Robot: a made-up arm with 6 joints. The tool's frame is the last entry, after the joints. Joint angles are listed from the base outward.
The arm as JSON. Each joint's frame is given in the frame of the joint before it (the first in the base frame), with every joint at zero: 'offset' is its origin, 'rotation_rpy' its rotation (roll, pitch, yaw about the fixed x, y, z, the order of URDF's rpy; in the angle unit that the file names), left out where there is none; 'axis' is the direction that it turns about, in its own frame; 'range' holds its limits. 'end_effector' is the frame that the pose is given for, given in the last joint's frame.
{
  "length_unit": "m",
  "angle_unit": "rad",
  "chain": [
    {
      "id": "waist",
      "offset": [
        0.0,
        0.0,
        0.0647
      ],
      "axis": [
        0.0,
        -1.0,
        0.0
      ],
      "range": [
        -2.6,
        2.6
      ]
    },
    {
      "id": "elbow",
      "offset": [
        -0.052,
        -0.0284,
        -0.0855
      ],
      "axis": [
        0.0,
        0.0,
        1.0
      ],
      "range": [
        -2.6,
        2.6
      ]
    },
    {
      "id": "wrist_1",
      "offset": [
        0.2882,
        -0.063,
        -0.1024
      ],
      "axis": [
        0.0,
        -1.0,
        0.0
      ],
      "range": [
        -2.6,
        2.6
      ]
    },
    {
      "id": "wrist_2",
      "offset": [
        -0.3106,
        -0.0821,
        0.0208
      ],
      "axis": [
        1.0,
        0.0,
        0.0
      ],
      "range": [
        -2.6,
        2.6
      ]
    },
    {
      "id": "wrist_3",
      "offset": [
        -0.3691,
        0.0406,
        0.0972
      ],
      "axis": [
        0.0,
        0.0,
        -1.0
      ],
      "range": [
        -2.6,
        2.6
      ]
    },
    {
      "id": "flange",
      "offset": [
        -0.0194,
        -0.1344,
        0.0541
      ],
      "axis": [
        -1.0,
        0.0,
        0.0
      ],
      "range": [
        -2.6,
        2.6
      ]
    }
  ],
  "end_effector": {
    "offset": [
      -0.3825,
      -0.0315,
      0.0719
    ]
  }
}
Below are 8 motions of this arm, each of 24 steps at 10 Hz.
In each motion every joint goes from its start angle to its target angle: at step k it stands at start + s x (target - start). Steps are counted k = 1, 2, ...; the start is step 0. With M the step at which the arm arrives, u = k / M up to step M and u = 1 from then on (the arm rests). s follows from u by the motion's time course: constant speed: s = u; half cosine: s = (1 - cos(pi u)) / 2; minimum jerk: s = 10 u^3 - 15 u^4 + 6 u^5.
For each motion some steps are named. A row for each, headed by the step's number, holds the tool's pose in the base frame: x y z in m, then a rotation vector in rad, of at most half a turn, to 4 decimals.
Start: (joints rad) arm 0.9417 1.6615 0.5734 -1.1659 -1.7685 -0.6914
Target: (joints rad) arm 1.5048 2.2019 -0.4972 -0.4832 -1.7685 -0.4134
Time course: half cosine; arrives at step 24
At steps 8, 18, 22, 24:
8: 0.0151 -0.2010 0.2232 -2.5389 0.2741 1.4609
18: -0.2602 0.1467 0.2947 2.5274 -1.3214 -1.1140
22: -0.2998 0.2297 0.2519 2.4707 -1.5376 -1.0149
24: -0.3039 0.2404 0.2450 2.4640 -1.5659 -1.0022

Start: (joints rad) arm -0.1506 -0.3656 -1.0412 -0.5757 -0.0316 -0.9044
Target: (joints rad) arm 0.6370 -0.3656 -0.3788 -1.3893 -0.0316 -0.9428
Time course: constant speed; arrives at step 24
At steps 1, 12, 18, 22, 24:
1: -0.0709 -0.1926 0.9437 0.4458 1.0814 -0.4912
12: -0.5791 -0.0008 0.6578 0.1204 0.4943 -0.2940
18: -0.7374 0.0967 0.3649 -0.0722 0.1686 -0.2887
22: -0.7727 0.1558 0.1403 -0.1979 -0.0455 -0.3246
24: -0.7670 0.1830 0.0251 -0.2586 -0.1507 -0.3543

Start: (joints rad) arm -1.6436 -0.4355 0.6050 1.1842 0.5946 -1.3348
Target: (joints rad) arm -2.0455 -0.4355 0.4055 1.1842 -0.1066 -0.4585
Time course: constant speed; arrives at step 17
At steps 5, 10, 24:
5: -0.5408 0.0096 1.0119 1.2701 0.3056 -1.6726
10: -0.4212 -0.0465 1.0687 1.1032 0.6197 -1.5119
24: -0.2354 -0.1215 1.1006 0.8807 0.9885 -1.2298

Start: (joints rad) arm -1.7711 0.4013 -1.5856 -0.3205 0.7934 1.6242
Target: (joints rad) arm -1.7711 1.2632 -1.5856 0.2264 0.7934 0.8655
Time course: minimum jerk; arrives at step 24
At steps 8, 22, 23, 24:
8: 0.7557 0.3613 -0.3271 0.7820 -1.0746 -2.4577
22: 0.8081 0.5576 -0.1787 0.9567 -1.6424 -2.4310
23: 0.8085 0.5583 -0.1775 0.9573 -1.6458 -2.4307
24: 0.8086 0.5584 -0.1773 0.9573 -1.6463 -2.4306

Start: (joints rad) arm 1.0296 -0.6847 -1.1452 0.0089 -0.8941 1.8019
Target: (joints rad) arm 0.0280 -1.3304 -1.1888 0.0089 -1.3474 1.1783
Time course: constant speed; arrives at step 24
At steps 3, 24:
3: -0.7183 -0.4401 0.2508 -0.9837 -0.4633 0.2649
24: -0.5109 -0.3842 0.5877 -0.0151 0.1756 0.1467

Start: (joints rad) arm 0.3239 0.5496 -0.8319 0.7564 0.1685 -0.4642
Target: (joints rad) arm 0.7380 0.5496 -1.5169 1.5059 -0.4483 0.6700
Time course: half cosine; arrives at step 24
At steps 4, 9, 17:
4: -0.3955 -0.5166 0.6861 0.7838 0.6987 -0.0365
9: -0.3653 -0.4973 0.7265 0.6845 0.7101 0.0681
17: -0.3761 -0.4023 0.7672 0.4888 0.5586 0.2007

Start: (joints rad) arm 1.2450 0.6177 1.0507 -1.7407 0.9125 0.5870
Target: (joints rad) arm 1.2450 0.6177 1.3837 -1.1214 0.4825 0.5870
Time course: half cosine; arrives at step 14
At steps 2, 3, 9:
2: 1.1468 0.0314 -0.3668 0.1901 -2.0642 -2.2799
3: 1.1478 0.0434 -0.3714 0.1918 -2.0711 -2.2340
9: 1.1595 0.1083 -0.3991 0.1975 -2.2128 -1.7505

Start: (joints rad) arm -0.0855 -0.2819 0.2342 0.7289 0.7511 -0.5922
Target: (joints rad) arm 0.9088 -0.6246 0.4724 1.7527 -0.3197 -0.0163
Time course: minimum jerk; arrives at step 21
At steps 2, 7, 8, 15, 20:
2: -0.9284 0.0651 -0.0435 1.2999 -0.2662 -0.9307
7: -0.8932 0.0171 -0.3611 1.4697 -0.4507 -0.5569
8: -0.8464 0.0041 -0.4813 1.5088 -0.5391 -0.4099
15: 0.0210 -0.0116 -1.0205 1.4089 -1.5022 0.6574
20: 0.2986 -0.0004 -0.9790 1.2945 -1.8087 0.8797

